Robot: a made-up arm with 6 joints.
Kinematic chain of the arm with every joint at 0, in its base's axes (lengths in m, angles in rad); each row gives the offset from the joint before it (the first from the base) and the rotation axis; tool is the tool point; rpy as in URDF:
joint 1: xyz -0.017 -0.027 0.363 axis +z
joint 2: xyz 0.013 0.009 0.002 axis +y
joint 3: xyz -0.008 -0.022 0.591 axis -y
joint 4: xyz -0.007 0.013 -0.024 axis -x
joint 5: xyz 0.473 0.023 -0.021 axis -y
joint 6: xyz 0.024 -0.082 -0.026 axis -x
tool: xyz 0.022 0.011 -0.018 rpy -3.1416 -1.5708 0
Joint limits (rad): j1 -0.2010..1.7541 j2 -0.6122..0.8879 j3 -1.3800..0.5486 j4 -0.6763..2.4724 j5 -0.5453..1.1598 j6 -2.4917..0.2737
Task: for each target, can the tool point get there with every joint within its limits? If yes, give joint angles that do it. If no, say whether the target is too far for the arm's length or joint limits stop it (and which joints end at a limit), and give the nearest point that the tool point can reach.
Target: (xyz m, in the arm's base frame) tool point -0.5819 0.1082 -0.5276
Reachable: no: joint limits stop it (at a limit: joint 1, joint 2, joint 4, joint 6) | nearest point -0.1274 0.3313 0.2256 | short by 0.908 m
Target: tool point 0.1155 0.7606 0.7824
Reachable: yes | joints 1.5025 0.5300 0.3935 0.9812 -0.3297 -0.6370
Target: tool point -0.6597 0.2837 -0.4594
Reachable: no: joint limits stop it (at a limit: joint 1, joint 2, joint 4, joint 5, joint 6) | nearest point -0.1412 0.4049 0.2176 | short by 0.861 m
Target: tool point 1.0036 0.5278 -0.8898
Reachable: no: too far | nearest point 0.5776 0.2962 0.2502 | short by 1.239 m
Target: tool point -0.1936 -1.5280 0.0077
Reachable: no: too far | nearest point 0.2215 -0.1770 0.3047 | short by 1.444 m
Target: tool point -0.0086 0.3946 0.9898
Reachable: yes | joints 1.5726 -0.1600 -0.1246 1.6313 0.3665 -2.0399
